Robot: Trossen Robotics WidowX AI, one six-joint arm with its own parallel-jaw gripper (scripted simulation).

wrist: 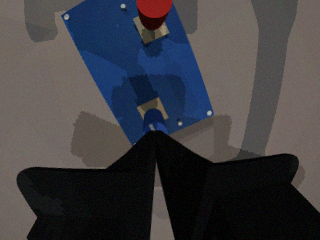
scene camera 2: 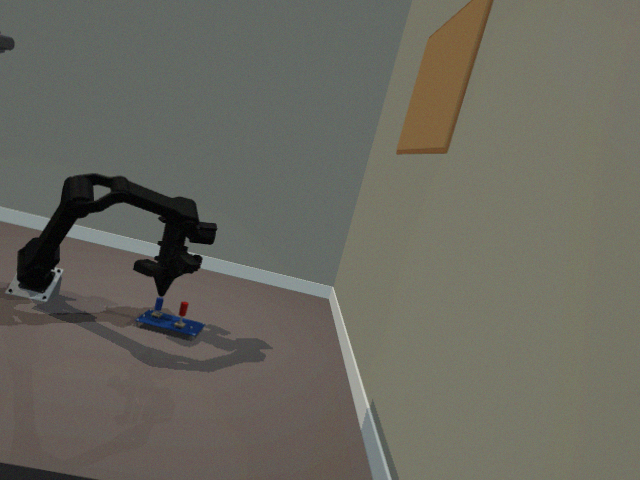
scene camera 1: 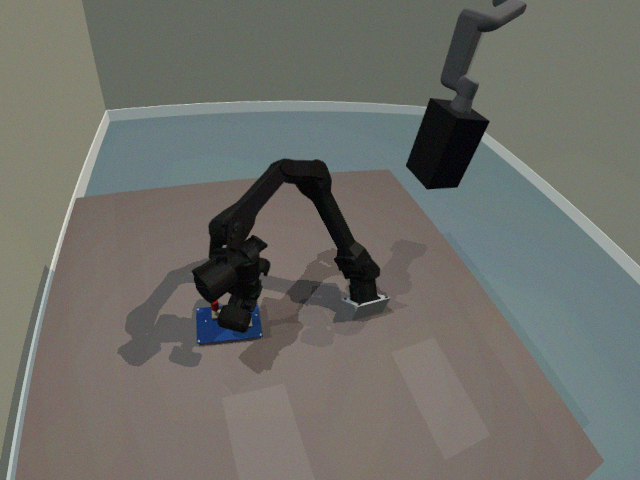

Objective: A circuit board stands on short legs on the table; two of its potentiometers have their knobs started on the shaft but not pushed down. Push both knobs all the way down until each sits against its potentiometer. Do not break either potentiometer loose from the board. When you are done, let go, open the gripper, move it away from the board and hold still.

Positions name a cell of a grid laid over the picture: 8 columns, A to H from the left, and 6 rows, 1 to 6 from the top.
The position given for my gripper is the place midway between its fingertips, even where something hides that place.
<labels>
my gripper: wrist D4; scene camera 2 C4; scene camera 1 D4
</labels>
